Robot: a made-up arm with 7 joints.
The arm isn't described. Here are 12 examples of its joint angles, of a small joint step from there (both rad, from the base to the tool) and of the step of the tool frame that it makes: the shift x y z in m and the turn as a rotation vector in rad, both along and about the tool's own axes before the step.
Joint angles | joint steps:
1: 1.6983 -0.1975 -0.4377 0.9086 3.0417 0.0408 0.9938 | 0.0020 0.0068 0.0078 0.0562 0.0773 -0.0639 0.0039
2: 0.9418 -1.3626 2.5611 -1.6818 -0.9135 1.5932 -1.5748 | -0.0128 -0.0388 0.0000 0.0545 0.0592 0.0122 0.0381
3: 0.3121 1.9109 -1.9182 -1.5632 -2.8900 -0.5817 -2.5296 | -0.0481 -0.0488 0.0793 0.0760 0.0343 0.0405 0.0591
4: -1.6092 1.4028 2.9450 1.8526 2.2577 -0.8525 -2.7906 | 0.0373 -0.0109 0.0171 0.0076 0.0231 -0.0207 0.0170
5: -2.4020 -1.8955 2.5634 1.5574 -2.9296 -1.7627 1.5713 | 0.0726 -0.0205 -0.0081 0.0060 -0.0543 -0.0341 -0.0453
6: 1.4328 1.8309 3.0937 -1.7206 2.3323 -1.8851 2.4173 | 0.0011 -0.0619 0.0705 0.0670 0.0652 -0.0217 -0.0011
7: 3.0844 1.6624 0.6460 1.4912 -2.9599 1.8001 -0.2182 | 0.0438 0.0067 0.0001 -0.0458 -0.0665 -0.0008 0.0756
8: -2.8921 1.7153 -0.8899 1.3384 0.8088 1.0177 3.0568 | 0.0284 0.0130 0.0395 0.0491 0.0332 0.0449 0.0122
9: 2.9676 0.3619 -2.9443 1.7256 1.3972 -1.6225 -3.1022 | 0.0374 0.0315 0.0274 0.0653 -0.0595 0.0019 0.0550
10: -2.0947 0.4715 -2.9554 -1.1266 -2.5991 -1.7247 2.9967 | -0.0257 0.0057 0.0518 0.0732 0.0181 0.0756 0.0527
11: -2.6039 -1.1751 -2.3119 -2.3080 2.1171 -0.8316 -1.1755 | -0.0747 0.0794 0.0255 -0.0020 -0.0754 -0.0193 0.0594
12: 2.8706 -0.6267 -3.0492 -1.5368 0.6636 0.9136 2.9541 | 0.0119 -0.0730 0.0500 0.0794 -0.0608 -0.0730 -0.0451
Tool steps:
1: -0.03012 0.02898 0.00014 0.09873 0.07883 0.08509
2: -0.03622 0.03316 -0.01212 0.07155 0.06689 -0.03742
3: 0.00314 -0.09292 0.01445 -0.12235 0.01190 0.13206
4: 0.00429 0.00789 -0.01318 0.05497 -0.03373 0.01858
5: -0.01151 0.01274 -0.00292 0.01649 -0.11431 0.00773
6: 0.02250 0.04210 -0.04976 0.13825 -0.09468 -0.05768
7: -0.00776 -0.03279 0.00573 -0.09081 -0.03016 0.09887
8: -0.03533 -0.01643 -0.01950 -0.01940 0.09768 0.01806
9: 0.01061 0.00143 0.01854 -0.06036 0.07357 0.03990
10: -0.00755 -0.00553 -0.01920 0.04521 0.03182 0.10097
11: 0.00373 0.04128 -0.02418 0.06987 0.08732 0.08926
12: -0.06703 0.05465 0.00563 0.12650 0.04248 0.02443
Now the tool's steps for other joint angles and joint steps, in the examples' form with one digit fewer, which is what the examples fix.
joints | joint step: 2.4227 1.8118 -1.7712 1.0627 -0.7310 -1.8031 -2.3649 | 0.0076 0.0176 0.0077 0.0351 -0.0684 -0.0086 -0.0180
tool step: -0.0133 -0.0202 -0.0052 -0.0511 0.0497 0.0260
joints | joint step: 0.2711 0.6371 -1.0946 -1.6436 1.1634 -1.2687 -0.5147 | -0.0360 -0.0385 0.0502 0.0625 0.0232 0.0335 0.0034
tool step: 0.0150 -0.0284 -0.0187 0.0196 -0.0348 -0.0648
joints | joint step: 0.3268 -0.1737 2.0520 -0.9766 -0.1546 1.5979 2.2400 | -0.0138 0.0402 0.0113 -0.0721 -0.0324 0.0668 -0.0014
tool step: -0.0264 0.0311 0.0317 0.0529 0.0379 0.0347
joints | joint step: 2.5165 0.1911 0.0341 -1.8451 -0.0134 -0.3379 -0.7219 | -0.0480 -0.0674 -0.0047 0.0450 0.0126 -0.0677 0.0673
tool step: -0.0146 0.0153 -0.0316 -0.0261 0.0959 0.1050
